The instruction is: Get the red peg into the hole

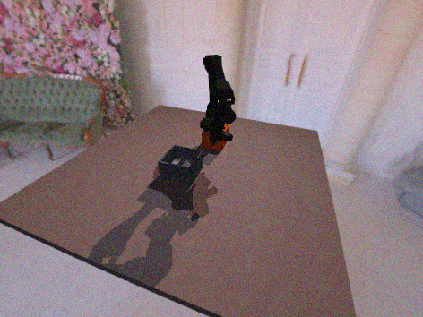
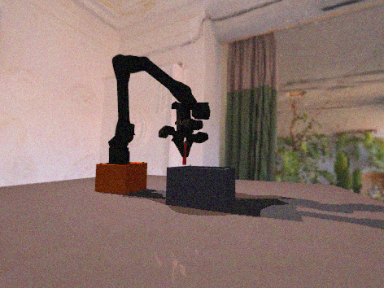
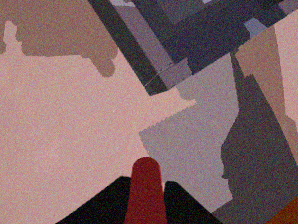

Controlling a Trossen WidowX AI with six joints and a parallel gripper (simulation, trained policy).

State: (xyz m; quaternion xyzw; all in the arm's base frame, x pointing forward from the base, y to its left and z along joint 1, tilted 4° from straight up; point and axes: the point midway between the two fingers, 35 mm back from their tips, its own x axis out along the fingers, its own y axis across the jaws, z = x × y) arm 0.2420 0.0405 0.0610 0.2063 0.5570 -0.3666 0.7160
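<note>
The grey plate is 9 cm ahead of my gripper tip, 13 cm to the right of it and 8 cm below it. Also, from my gripper tip: red peg: 1 cm above; then dark box: 9 cm ahead, 13 cm to the right, 10 cm below.
</note>
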